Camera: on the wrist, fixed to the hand. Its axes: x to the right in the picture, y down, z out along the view.
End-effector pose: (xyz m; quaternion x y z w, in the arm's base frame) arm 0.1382 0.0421 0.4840 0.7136 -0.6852 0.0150 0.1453
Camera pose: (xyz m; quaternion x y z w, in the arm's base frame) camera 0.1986 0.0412 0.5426 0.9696 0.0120 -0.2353 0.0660
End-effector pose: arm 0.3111 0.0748 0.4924 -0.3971 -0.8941 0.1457 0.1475
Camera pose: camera 0.2929 0.0664 0.5741 0.3690 -0.9276 -0.0103 0.0570
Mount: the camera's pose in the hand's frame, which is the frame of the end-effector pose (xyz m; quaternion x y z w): 0.0175 -0.0484 -0.0666 -0.0673 -0.1355 -0.7081 0.6897
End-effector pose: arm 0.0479 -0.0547 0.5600 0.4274 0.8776 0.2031 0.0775
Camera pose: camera -0.0184 -0.0871 0.6005 -0.3043 0.8837 0.0863 0.3449
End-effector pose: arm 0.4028 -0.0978 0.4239 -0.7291 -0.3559 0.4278 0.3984
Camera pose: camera 0.4613 -0.0804 0.4819 -0.2197 -0.8445 0.0878 0.4804
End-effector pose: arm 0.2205 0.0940 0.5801 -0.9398 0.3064 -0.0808 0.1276
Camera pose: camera 0.2460 0.1086 0.6590 -0.8847 -0.4660 0.0019 0.0091
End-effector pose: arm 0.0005 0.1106 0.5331 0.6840 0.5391 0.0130 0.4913
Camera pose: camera -0.0637 0.1645 0.5254 0.0587 0.7887 -0.3953 0.4671
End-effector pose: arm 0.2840 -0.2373 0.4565 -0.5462 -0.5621 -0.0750 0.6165
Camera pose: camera 0.2968 -0.2976 0.5138 -0.0303 -0.8529 -0.4521 0.2592
